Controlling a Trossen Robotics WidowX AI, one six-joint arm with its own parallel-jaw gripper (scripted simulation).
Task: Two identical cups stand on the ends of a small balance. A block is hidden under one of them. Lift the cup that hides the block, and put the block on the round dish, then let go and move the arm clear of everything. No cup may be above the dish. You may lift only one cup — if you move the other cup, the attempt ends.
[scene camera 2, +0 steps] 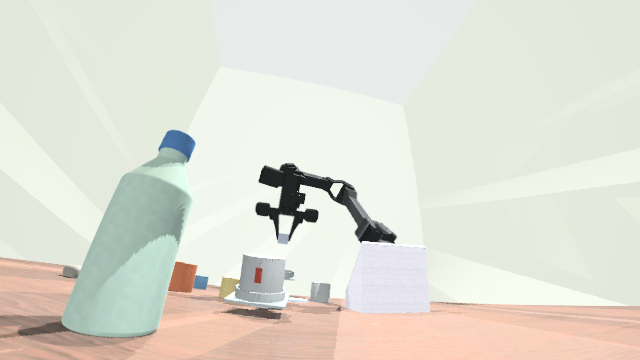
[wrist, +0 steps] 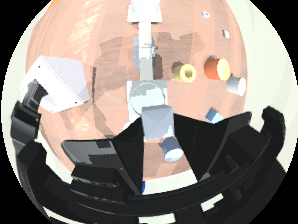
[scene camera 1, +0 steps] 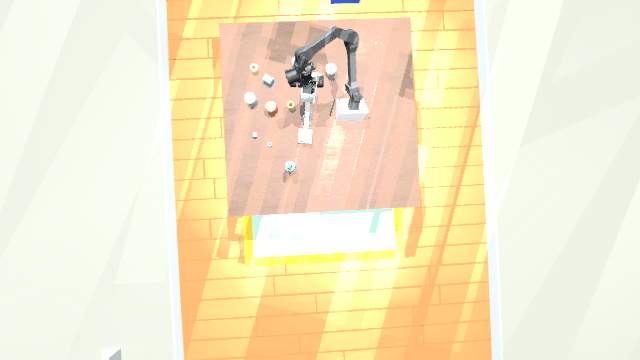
Observation:
My gripper holds a pale block. I also see a balance.
My gripper is seen too in the wrist view.

